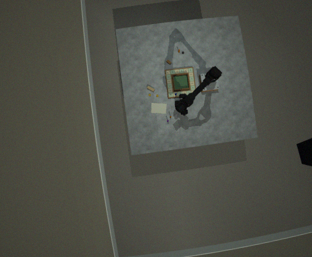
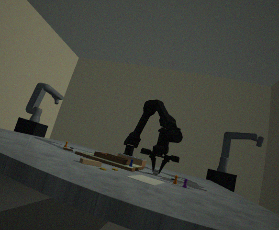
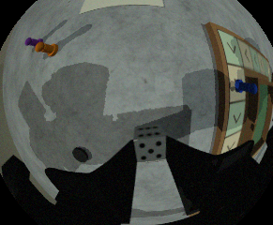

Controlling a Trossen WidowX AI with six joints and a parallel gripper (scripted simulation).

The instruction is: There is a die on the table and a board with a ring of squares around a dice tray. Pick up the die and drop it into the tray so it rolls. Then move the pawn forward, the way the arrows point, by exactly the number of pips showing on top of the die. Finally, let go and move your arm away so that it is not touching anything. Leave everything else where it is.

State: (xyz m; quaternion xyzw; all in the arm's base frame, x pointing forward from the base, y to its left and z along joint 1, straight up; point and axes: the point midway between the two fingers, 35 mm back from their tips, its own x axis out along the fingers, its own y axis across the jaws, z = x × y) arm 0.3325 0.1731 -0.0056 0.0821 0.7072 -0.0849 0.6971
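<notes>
The blue pawn is 20 mm ahead of my gripper tip, 130 mm to the right of it and 20 mm above it. The rest, counted from my gripper tip: white die (right at my gripper tip); then green dice tray (70 mm behind, 220 mm to the right); then cream card (220 mm ahead, 50 mm to the right, 10 mm below).
</notes>
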